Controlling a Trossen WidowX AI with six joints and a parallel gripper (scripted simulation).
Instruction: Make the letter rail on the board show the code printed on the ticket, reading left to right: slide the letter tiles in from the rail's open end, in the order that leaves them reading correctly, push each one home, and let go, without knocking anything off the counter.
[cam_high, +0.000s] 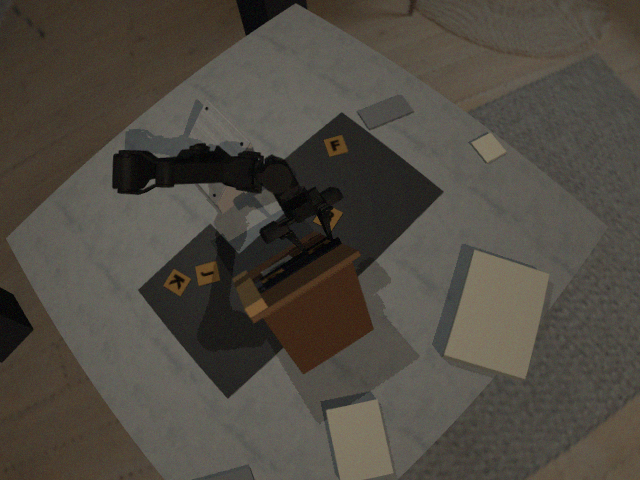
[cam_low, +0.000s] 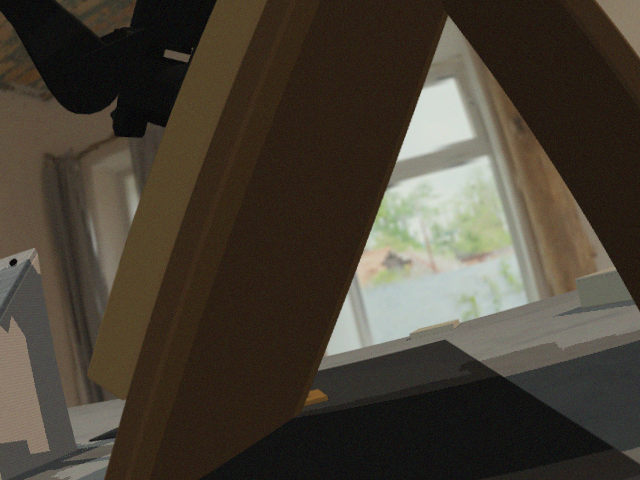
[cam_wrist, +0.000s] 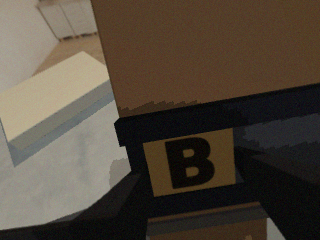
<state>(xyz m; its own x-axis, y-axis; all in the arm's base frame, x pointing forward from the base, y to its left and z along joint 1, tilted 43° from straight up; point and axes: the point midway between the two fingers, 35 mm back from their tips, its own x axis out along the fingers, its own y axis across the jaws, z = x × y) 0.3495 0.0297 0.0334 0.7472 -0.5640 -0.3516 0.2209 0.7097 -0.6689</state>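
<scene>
Now: gripper tip 8 cm to the left of the white ticket, 8 cm above it and 7 cm past it. From my gripper tip the other things lie so: cream block: 39 cm ahead, 21 cm to the left, 16 cm below; dark mat: 18 cm below, 17 cm behind; cream pad: 59 cm to the left, 17 cm below, 8 cm ahead.
</scene>
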